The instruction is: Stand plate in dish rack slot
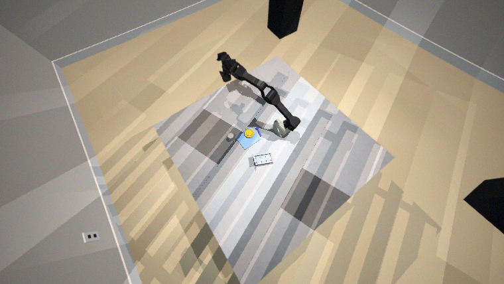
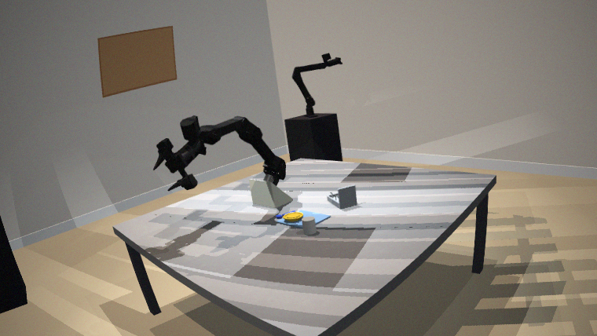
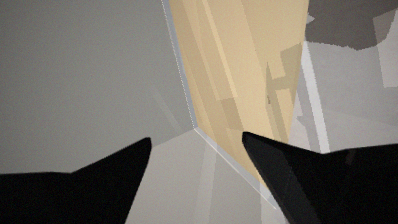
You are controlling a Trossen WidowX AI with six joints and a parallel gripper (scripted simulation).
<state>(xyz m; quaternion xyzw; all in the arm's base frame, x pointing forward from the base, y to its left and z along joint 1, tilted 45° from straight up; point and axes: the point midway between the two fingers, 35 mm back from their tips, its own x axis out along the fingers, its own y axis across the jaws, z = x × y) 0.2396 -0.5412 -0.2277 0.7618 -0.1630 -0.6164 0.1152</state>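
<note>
The yellow plate lies 5 cm ahead of my gripper tip, 47 cm to the left of it and 26 cm below it. Round my gripper tip: light blue flat sheet: 7 cm ahead, 49 cm to the left, 28 cm below; blue pen: 3 cm behind, 49 cm to the left, 28 cm below; white cup: 18 cm ahead, 42 cm to the left, 26 cm below.
</note>
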